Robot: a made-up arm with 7 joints. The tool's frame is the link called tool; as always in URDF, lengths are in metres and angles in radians. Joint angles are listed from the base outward.
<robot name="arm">
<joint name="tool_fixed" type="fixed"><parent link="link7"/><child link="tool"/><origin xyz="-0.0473 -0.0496 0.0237" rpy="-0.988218 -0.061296 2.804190"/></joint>
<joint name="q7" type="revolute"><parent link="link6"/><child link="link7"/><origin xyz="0.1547 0.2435 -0.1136" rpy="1.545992 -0.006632 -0.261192"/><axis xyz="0 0 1"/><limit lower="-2.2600" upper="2.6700"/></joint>
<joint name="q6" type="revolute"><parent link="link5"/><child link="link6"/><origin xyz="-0.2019 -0.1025 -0.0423" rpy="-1.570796 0.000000 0.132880"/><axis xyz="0 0 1"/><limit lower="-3.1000" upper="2.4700"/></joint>
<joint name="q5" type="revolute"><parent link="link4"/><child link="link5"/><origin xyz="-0.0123 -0.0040 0.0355" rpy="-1.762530 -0.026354 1.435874"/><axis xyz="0 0 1"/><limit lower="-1.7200" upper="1.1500"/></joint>
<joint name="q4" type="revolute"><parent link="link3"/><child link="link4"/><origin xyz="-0.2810 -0.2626 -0.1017" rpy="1.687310 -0.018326 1.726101"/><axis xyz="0 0 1"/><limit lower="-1.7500" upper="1.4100"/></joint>
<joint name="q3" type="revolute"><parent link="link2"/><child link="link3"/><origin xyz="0.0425 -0.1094 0.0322" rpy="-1.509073 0.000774 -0.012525"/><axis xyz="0 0 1"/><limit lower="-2.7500" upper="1.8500"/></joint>
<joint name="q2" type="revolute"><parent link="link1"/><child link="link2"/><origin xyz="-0.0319 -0.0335 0.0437" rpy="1.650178 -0.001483 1.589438"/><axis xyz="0 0 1"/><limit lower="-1.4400" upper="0.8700"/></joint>
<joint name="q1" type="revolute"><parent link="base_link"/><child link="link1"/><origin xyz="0.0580 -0.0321 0.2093" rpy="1.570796 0.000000 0.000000"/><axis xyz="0 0 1"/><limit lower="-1.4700" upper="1.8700"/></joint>
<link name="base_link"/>
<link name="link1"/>
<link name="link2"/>
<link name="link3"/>
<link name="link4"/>
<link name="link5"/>
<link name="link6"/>
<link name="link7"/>
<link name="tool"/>
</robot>
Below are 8 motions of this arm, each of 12 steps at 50 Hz.
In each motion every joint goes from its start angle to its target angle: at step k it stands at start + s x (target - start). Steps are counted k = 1, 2, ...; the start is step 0. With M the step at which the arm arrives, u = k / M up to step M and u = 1 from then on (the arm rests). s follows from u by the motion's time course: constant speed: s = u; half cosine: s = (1 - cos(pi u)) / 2; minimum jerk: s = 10 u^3 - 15 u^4 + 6 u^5.
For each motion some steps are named. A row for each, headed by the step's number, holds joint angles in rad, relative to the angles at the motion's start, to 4 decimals.
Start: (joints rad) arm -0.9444 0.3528 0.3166 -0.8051 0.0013 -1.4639 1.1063
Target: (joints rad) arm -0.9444 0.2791 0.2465 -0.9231 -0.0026 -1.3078 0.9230
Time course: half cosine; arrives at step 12
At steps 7, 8, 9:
7: 0.0000 -0.0464 -0.0441 -0.0743 -0.0025 0.0983 -0.1154
8: 0.0000 -0.0553 -0.0526 -0.0885 -0.0029 0.1171 -0.1375
9: 0.0000 -0.0629 -0.0598 -0.1007 -0.0033 0.1332 -0.1565

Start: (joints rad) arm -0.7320 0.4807 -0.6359 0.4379 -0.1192 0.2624 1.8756
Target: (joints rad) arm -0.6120 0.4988 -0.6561 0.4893 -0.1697 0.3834 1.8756
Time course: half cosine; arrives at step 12
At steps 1, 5, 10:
1: 0.0020 0.0003 -0.0003 0.0009 -0.0009 0.0021 0.0000
5: 0.0445 0.0067 -0.0075 0.0190 -0.0187 0.0448 0.0000
10: 0.1120 0.0169 -0.0188 0.0480 -0.0471 0.1129 0.0000

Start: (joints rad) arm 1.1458 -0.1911 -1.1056 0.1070 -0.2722 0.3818 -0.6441
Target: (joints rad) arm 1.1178 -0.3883 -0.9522 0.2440 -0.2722 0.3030 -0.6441
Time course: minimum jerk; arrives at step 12
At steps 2, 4, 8, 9, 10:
2: -0.0010 -0.0070 0.0054 0.0049 0.0000 -0.0028 0.0000
4: -0.0059 -0.0414 0.0322 0.0288 0.0000 -0.0165 0.0000
8: -0.0221 -0.1558 0.1212 0.1082 0.0000 -0.0623 0.0000
9: -0.0251 -0.1768 0.1375 0.1228 0.0000 -0.0706 0.0000
10: -0.0270 -0.1902 0.1480 0.1321 0.0000 -0.0760 0.0000

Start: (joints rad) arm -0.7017 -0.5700 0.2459 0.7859 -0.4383 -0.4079 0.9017
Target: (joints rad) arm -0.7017 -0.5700 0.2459 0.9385 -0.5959 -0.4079 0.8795
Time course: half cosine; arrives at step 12
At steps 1, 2, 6, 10, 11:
1: 0.0000 0.0000 0.0000 0.0026 -0.0027 0.0000 -0.0004
2: 0.0000 0.0000 0.0000 0.0102 -0.0106 0.0000 -0.0015
6: 0.0000 0.0000 0.0000 0.0763 -0.0788 0.0000 -0.0111
10: 0.0000 0.0000 0.0000 0.1424 -0.1470 0.0000 -0.0207
11: 0.0000 0.0000 0.0000 0.1500 -0.1549 0.0000 -0.0218

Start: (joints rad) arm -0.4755 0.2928 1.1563 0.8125 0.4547 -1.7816 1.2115
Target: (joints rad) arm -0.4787 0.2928 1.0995 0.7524 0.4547 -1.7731 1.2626
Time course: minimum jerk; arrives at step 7
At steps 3, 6, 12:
3: -0.0012 0.0000 -0.0209 -0.0221 0.0000 0.0031 0.0188
6: -0.0031 0.0000 -0.0555 -0.0587 0.0000 0.0083 0.0499
12: -0.0032 0.0000 -0.0568 -0.0601 0.0000 0.0085 0.0511

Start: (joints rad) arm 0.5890 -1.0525 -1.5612 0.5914 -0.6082 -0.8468 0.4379
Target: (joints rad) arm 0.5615 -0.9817 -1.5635 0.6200 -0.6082 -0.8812 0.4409
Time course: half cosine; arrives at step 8
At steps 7, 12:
7: -0.0265 0.0681 -0.0022 0.0275 0.0000 -0.0331 0.0029
12: -0.0275 0.0708 -0.0023 0.0286 0.0000 -0.0344 0.0030

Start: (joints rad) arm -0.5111 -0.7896 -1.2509 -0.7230 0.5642 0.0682 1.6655
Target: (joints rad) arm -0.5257 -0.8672 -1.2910 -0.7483 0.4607 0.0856 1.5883
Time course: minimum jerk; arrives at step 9
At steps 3, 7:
3: -0.0031 -0.0163 -0.0084 -0.0053 -0.0217 0.0037 -0.0162
7: -0.0135 -0.0717 -0.0370 -0.0234 -0.0956 0.0161 -0.0713

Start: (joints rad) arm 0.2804 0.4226 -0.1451 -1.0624 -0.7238 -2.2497 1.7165
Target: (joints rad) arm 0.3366 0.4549 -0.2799 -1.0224 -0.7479 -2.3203 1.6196
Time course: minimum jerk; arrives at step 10
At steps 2, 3, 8, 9, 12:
2: 0.0033 0.0019 -0.0078 0.0023 -0.0014 -0.0041 -0.0056
3: 0.0092 0.0053 -0.0220 0.0065 -0.0039 -0.0115 -0.0158
8: 0.0529 0.0304 -0.1270 0.0377 -0.0227 -0.0665 -0.0913
9: 0.0557 0.0320 -0.1336 0.0397 -0.0239 -0.0700 -0.0961
12: 0.0562 0.0323 -0.1348 0.0400 -0.0241 -0.0706 -0.0969

